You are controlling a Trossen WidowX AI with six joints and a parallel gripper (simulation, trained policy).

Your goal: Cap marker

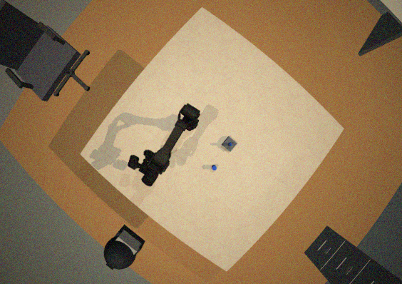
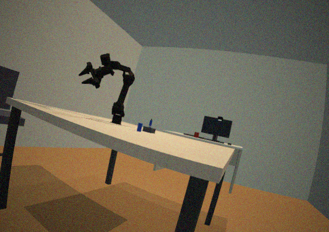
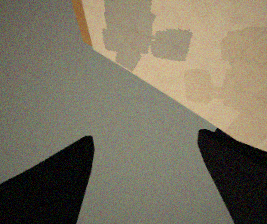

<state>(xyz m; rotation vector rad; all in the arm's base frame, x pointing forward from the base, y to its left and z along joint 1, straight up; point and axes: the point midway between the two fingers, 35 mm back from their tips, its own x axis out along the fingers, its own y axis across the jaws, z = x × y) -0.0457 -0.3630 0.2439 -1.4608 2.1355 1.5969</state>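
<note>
The blue cap is 35 cm ahead of my gripper tip, 26 cm to the left of it and 20 cm below it. The rest, counted from my gripper tip: grey holder block: 33 cm ahead, 43 cm to the left, 21 cm below.
</note>
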